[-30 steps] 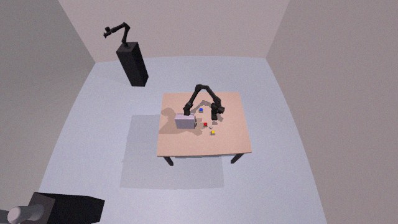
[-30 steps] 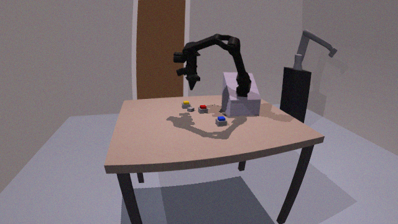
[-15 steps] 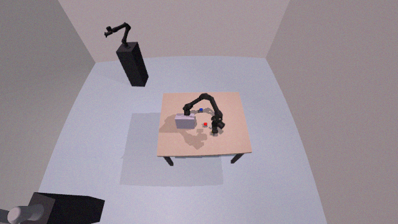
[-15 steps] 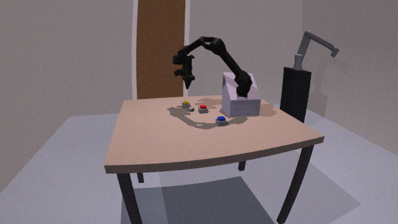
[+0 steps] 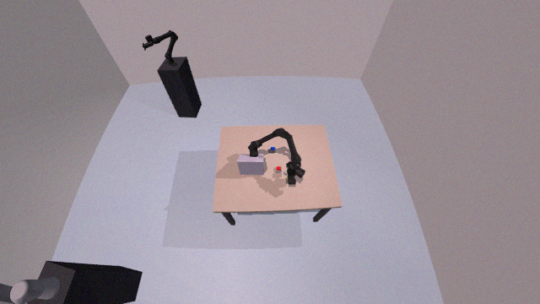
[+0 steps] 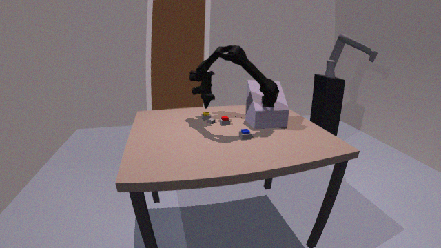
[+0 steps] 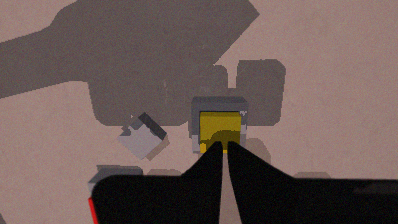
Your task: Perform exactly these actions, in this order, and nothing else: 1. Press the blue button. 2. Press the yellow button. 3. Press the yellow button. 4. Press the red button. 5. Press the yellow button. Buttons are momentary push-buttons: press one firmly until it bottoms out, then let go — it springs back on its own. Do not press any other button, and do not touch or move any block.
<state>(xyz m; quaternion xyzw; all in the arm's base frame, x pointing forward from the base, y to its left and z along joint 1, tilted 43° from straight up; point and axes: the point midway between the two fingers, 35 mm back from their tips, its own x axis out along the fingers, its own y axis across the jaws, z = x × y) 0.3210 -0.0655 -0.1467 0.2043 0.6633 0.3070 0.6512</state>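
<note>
Right now the yellow button is 30 mm below my gripper tip. From my gripper tip the other things lie so: blue button (300 mm to the left, 170 mm behind, 30 mm below); then red button (100 mm to the left, 100 mm behind, 30 mm below); then small grey block (70 mm to the left, 50 mm below, 30 mm behind).
</note>
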